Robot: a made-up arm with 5 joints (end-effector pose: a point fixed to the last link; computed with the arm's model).
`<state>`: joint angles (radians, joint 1 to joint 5).
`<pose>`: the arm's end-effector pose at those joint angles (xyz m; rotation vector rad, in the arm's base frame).
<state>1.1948 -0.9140 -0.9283 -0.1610 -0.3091</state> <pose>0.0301 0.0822 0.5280 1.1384 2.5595 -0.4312</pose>
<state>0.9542 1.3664 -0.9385 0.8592 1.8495</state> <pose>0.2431 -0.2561 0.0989 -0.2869 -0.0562 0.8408</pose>
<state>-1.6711 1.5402 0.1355 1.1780 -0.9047</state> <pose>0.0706 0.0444 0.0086 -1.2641 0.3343 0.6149</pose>
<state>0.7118 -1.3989 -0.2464 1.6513 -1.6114</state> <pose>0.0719 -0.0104 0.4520 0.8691 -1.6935 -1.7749</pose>
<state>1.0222 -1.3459 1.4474 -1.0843 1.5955</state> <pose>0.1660 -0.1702 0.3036 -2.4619 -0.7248 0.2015</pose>
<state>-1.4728 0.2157 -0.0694 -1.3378 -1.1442</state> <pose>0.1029 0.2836 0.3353 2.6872 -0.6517 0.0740</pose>
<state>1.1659 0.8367 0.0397 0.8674 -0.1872</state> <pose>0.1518 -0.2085 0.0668 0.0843 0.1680 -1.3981</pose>
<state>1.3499 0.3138 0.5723 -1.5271 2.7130</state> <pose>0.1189 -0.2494 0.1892 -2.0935 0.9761 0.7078</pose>
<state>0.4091 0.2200 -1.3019 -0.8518 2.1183</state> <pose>0.1913 -0.0596 0.5283 2.7150 0.9343 0.3888</pose>
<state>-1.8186 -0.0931 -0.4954 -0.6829 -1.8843</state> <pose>0.0199 0.2183 0.4766 2.7114 0.8536 -0.0245</pose>
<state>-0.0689 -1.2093 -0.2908 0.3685 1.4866</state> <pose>0.0785 -0.0054 0.5203 -1.7642 -2.1616 0.4260</pose>
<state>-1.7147 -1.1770 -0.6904 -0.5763 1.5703</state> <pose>0.0936 -0.1277 0.4962 0.2710 -2.7983 -1.3099</pose>
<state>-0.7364 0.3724 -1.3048 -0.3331 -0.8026</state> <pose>0.2286 0.1365 0.5092 2.0227 -1.9888 -0.0251</pose>
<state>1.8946 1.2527 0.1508 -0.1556 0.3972</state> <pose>0.0080 -0.1628 -0.0060 -0.3217 -0.1551 -1.5315</pose>
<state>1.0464 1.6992 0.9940 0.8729 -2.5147</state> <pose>0.0074 0.0945 0.1403 1.6832 -1.7763 1.5363</pose>
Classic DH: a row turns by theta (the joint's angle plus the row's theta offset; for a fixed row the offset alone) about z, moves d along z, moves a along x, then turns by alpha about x. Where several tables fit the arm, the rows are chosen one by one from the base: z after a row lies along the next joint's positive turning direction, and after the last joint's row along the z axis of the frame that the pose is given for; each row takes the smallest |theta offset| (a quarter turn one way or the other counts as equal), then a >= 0, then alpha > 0; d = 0 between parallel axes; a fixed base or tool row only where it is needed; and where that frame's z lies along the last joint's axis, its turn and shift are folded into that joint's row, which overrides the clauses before.
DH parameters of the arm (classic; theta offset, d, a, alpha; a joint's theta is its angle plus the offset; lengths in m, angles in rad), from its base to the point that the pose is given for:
base (fixed): 0 0 0.069 3.1416
joint 1: 0 -0.232 0.04 1.5708
joint 2: -1.3322 0 0.0762 0
joint 3: 1.2956 0 0.1911 0
joint 4: -1.5342 -0.006 0 1.5708
joint 5: -0.0487 -0.06 0 0

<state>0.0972 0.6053 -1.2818 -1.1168 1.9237</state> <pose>0.2956 -0.0281 0.4662 2.4936 1.6505 0.2594</pose>
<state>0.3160 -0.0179 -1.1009 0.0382 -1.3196</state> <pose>0.2212 -0.0561 0.5341 1.3907 -2.3947 -0.5168</pose>
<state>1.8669 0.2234 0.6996 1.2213 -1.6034</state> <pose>0.0159 -0.1534 0.1017 -0.0857 -0.7947 2.6624</pose>
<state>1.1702 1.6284 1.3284 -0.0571 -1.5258</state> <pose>0.0121 0.1190 0.1534 -0.3546 1.7305 -2.2109</pose>
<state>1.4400 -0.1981 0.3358 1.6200 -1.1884</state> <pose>0.0920 -0.2209 0.2299 0.0260 0.2555 -2.6668</pose>
